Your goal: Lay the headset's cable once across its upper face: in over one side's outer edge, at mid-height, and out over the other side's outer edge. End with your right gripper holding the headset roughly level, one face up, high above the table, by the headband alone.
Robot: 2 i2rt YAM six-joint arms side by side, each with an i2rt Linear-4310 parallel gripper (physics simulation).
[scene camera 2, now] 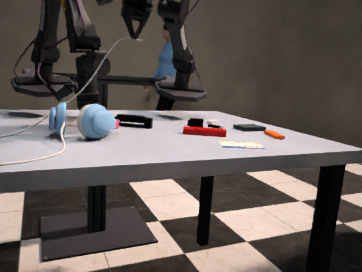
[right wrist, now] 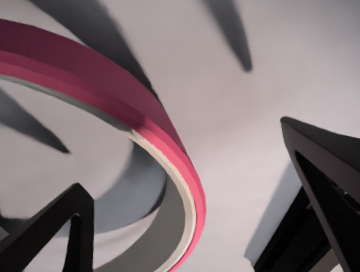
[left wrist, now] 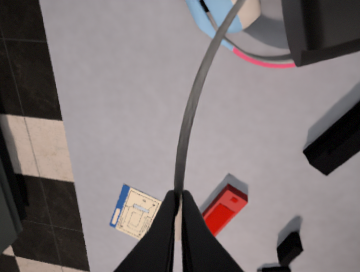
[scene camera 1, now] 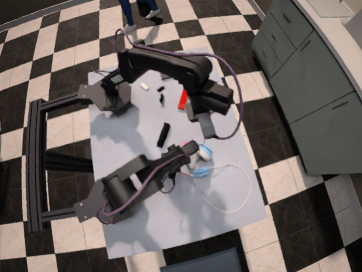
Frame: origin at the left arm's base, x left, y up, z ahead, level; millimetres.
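Seen in the pictures: left gripper, fingertip midpoint: (scene camera 2: 133,39) (left wrist: 178,199); right gripper, fingertip midpoint: (right wrist: 176,163); left arm's base, link origin: (scene camera 2: 180,87) (scene camera 1: 111,92); right arm's base, link origin: (scene camera 2: 44,81).
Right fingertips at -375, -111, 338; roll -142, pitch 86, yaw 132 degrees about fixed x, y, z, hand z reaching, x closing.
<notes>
Pixels of each thing's top centre, then the offset from my right fingertips to it, as dx, dy, dz. "spot": a spot on its surface instead.
- cable, surface spot: (left wrist: 188,112) spot: +76, +254, +132
- black object, top centre: (scene camera 2: 132,115) (scene camera 1: 162,133) +138, +21, -62
- red box, top centre: (left wrist: 214,221) (scene camera 2: 204,128) (scene camera 1: 183,98) +363, +1, +71
- card, top centre: (left wrist: 136,215) (scene camera 2: 240,144) +425, -17, +218
- dark case, top centre: (scene camera 2: 249,125) +575, -4, -38
- orange piece, top centre: (scene camera 2: 274,133) +608, -9, +88
The blue, cream and pink headset (scene camera 1: 204,151) (scene camera 2: 98,121) lies on the table, its pink headband (left wrist: 265,64) (right wrist: 125,102) partly hidden in scene camera 1 by the right arm. My left gripper (scene camera 2: 135,37) (left wrist: 178,199) is shut on the cable's end, high above the table. The cable (scene camera 2: 99,67) (left wrist: 188,112) slopes from it over the cups in the left wrist view; contact there cannot be told. Its far part loops on the table at the right in scene camera 1. My right gripper (right wrist: 176,163) is open, low over the headband, which passes between its fingertips in view.
A black object (scene camera 1: 163,135) (scene camera 2: 134,121) (left wrist: 335,142) lies near the headband. A red box (scene camera 1: 182,99) (scene camera 2: 204,131) (left wrist: 222,211), a card (scene camera 2: 241,144) (left wrist: 136,210), a dark case (scene camera 2: 249,127) and an orange piece (scene camera 2: 274,134) lie farther off. The right gripper's body (left wrist: 322,30) overhangs the headband.
</notes>
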